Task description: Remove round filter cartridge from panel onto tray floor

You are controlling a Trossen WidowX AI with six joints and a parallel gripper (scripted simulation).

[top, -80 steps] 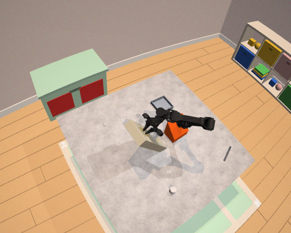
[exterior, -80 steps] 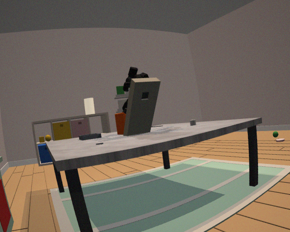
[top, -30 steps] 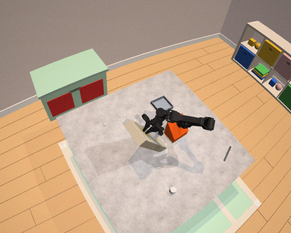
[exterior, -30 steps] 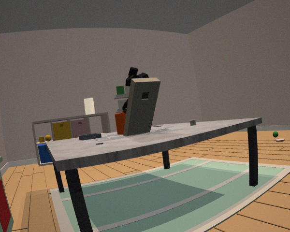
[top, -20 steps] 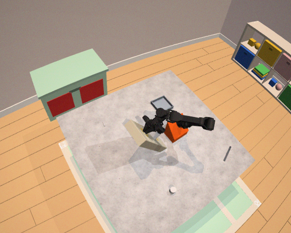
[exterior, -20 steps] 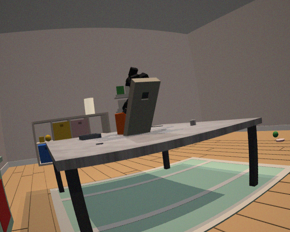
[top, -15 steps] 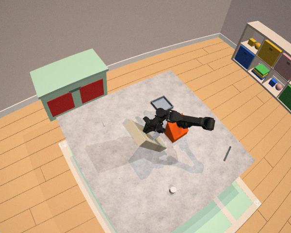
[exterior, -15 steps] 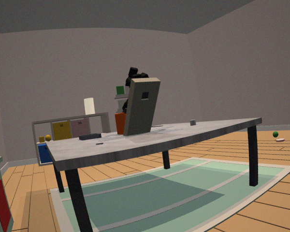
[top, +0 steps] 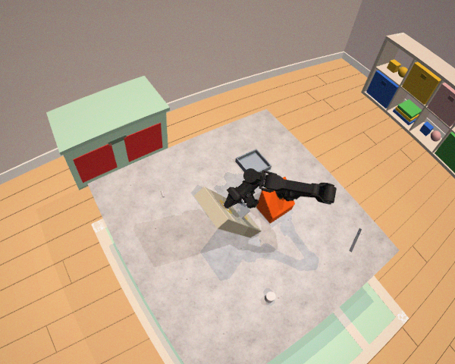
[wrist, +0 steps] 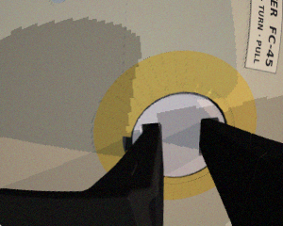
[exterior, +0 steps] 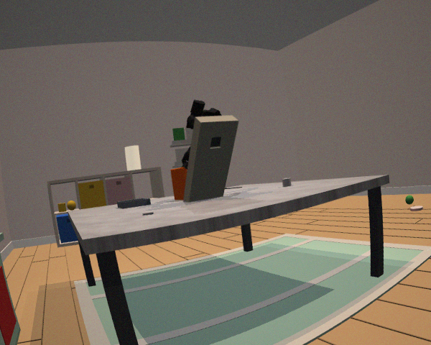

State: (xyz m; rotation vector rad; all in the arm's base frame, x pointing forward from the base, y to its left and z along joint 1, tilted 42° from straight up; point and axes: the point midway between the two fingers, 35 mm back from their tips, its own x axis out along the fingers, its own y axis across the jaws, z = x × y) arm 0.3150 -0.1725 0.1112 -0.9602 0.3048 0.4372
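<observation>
Now: gripper tip 90 mm past the grey flap, 90 mm above it and 10 mm to the right of it. From my gripper tip the other things lie so: tray 460 mm behind, 260 mm below, 210 mm to the right; round filter cartridge 10 mm below, 10 mm ahead.
</observation>
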